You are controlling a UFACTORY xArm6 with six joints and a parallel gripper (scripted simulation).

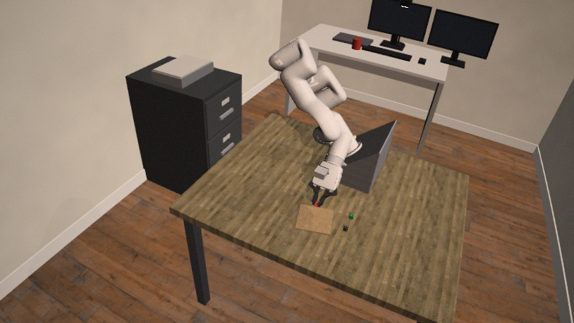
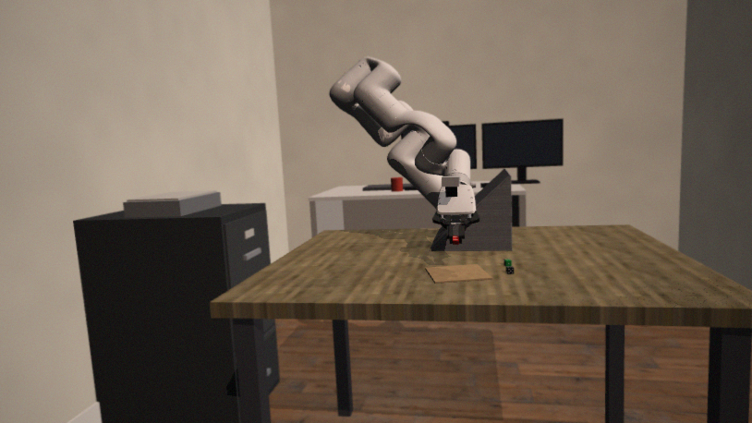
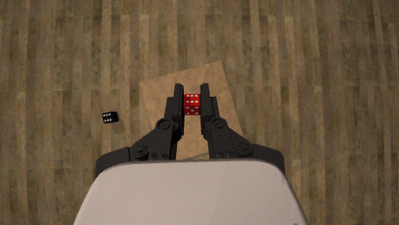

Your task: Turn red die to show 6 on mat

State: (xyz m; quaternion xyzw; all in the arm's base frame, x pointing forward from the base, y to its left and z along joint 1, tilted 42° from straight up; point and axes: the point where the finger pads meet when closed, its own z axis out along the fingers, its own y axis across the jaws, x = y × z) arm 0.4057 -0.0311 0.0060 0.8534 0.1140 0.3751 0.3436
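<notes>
The tan mat is 100 mm below my hand. Round my hand: red die 10 mm ahead, 10 mm below; black die 130 mm to the left, 90 mm below; green die 70 mm behind, 130 mm to the left, 90 mm below.
</notes>
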